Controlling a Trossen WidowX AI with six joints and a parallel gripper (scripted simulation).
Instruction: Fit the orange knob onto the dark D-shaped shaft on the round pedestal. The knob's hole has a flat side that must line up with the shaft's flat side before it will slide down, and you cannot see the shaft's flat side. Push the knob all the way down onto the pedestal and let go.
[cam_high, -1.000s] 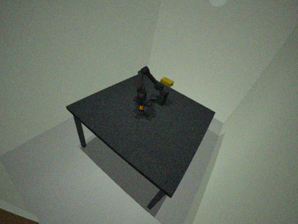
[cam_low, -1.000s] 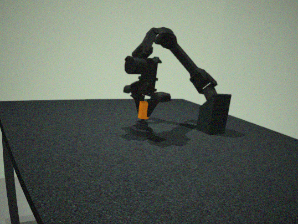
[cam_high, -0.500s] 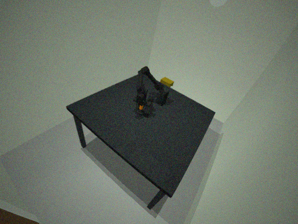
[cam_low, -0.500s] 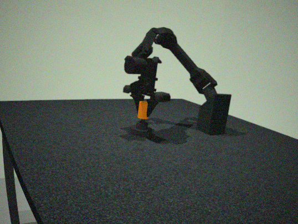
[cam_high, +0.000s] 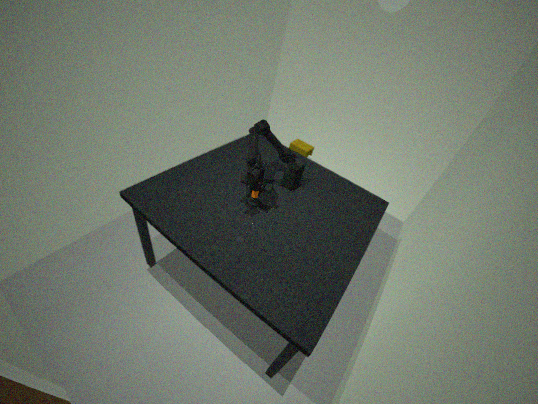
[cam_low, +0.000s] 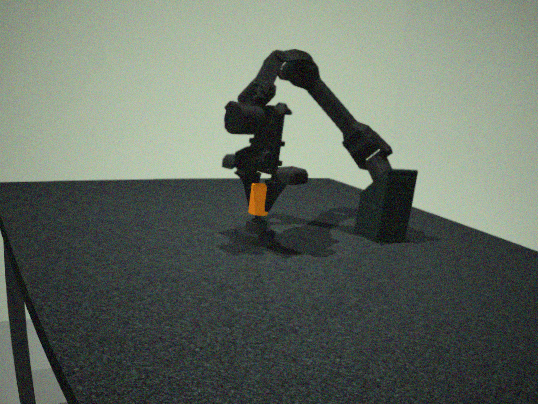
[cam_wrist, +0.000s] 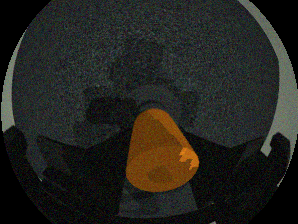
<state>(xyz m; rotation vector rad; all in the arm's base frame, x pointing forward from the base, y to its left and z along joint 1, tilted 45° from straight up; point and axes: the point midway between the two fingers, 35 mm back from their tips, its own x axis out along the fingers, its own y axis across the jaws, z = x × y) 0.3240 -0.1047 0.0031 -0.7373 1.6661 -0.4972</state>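
My gripper tip is now 20 mm below the orange knob. From my gripper tip the other things lie so: round dark pedestal (40 mm below).
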